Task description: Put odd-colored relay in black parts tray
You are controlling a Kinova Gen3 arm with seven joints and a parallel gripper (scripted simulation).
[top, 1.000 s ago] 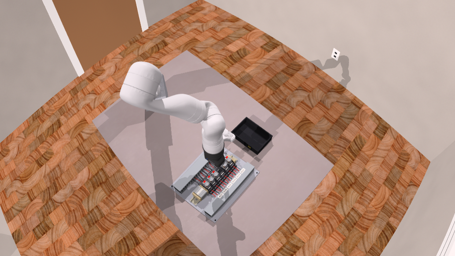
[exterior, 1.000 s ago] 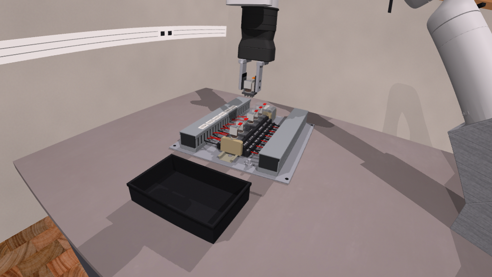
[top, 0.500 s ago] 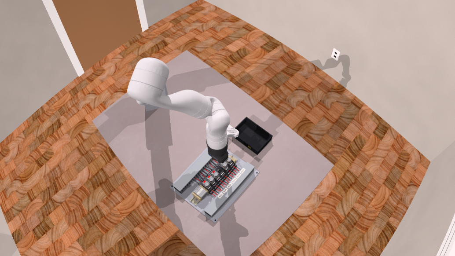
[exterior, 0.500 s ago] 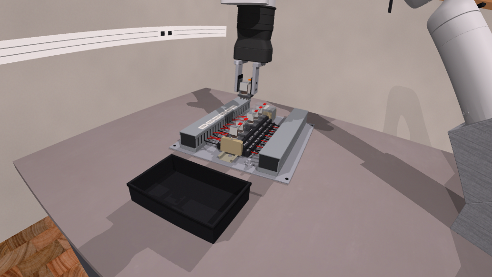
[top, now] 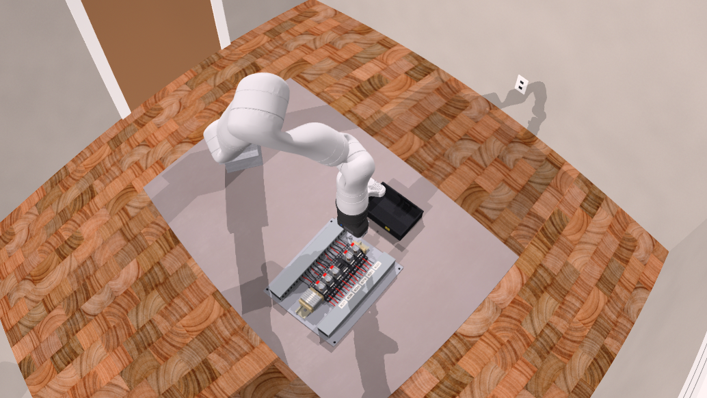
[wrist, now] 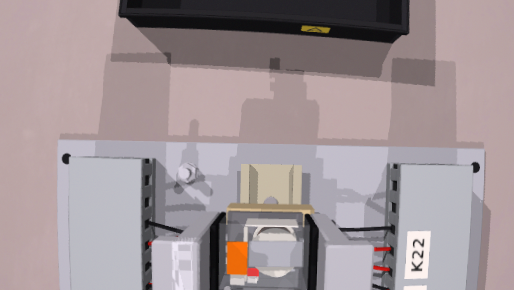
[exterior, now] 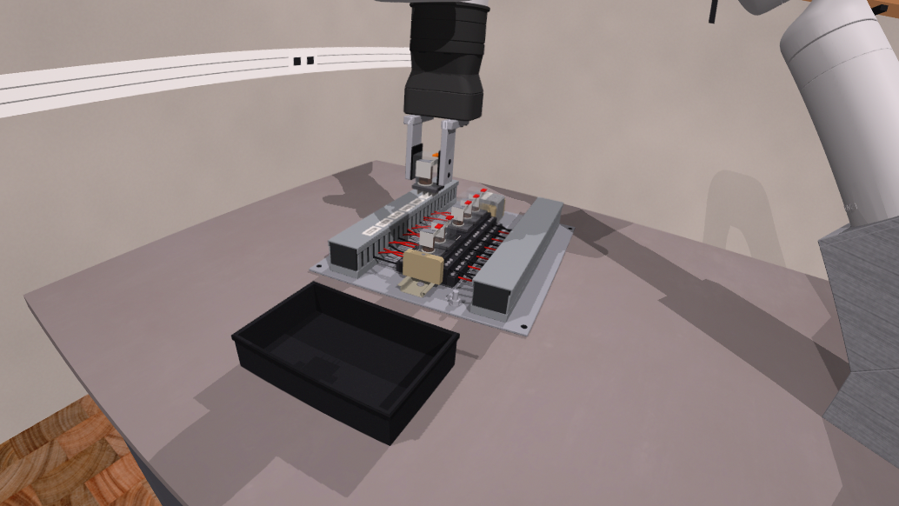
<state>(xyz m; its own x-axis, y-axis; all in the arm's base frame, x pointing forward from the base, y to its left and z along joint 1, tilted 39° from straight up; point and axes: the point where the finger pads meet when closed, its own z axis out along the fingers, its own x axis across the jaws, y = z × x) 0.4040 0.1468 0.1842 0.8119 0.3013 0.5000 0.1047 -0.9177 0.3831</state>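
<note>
Right now my hand is 16 cm to the right of the tray, 13 cm above it and 2 cm past it.
</note>
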